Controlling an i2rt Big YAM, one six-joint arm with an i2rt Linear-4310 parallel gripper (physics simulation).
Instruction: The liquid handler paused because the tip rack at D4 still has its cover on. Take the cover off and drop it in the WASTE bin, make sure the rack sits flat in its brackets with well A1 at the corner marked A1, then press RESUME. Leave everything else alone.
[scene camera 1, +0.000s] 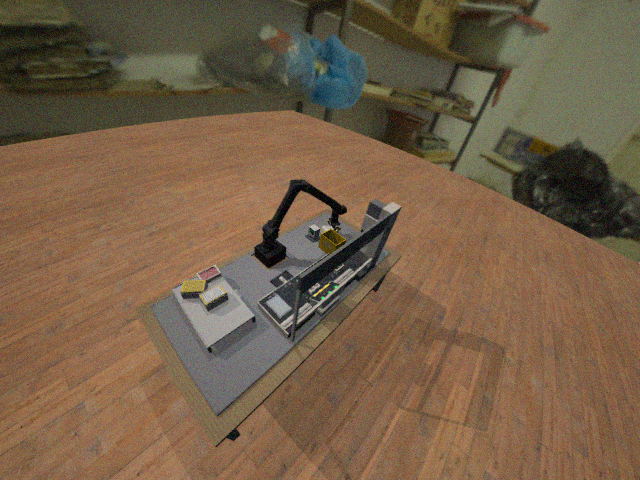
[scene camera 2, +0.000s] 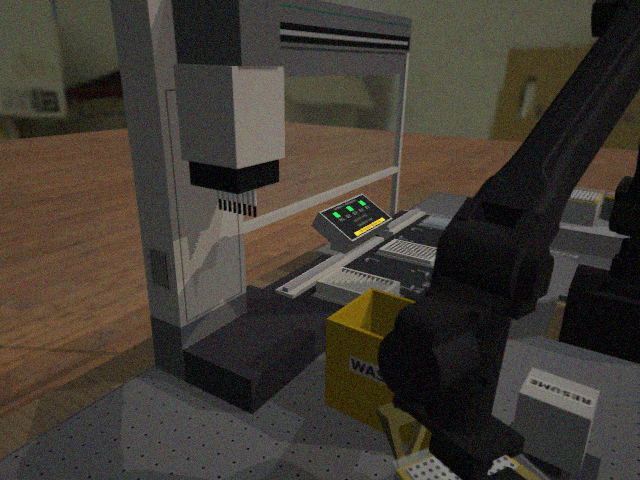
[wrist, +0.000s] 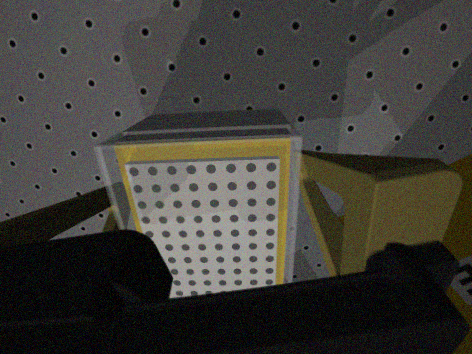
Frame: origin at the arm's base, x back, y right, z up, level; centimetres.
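Seen in the pictures: gripper, fingertip midpoint: (wrist: 207, 176); arm's base, link origin: (scene camera 1: 268, 246) (scene camera 2: 635, 288).
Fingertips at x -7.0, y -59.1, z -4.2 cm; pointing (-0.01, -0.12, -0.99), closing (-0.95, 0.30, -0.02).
Offsets run from my fingertips to a thing's middle. "pt": to the spot under its first point. Level surfaces: height alone.
The tip rack @(dx +1.5, dy +3.4, dz +1.3 cm) (wrist: 206, 218) (scene camera 2: 424, 469) has a yellow frame and a white top with rows of dark holes. It stands on the perforated deck @(dz -4.5 cm) (wrist: 234, 53), close under my wrist. A clear cover @(pt dx -3.9, dy +1.8, dz +2.5 cm) (wrist: 295, 197) still encloses it. My gripper (wrist: 207, 176) (scene camera 1: 332, 225) is open, with one finger at each side of the rack's near end and nothing held. The yellow WASTE bin @(dx -13.5, dy +15.0, dz +2.2 cm) (wrist: 375, 218) (scene camera 2: 358, 352) (scene camera 1: 331, 240) stands right beside the rack. The grey RESUME box @(dx +5.4, dy +17.5, dz +0.7 cm) (scene camera 2: 539, 405) (scene camera 1: 313, 231) is on the other side of my arm.
The liquid handler's pipette head @(dx -35.7, dy +6.8, dz +34.2 cm) (scene camera 2: 230, 119) hangs on its gantry behind the bin. A control panel @(pt dx -46.0, dy +49.9, dz +7.4 cm) (scene camera 2: 353, 220) with green lights and deck plates @(dx -33.1, dy +54.4, dz +1.7 cm) (scene camera 2: 410, 250) lie further back. A grey block @(dx -12.7, dy +109.4, dz -1.2 cm) (scene camera 1: 223, 324) carries other racks @(dx -1.2, dy +114.2, dz +7.3 cm) (scene camera 1: 192, 286) at the deck's far end.
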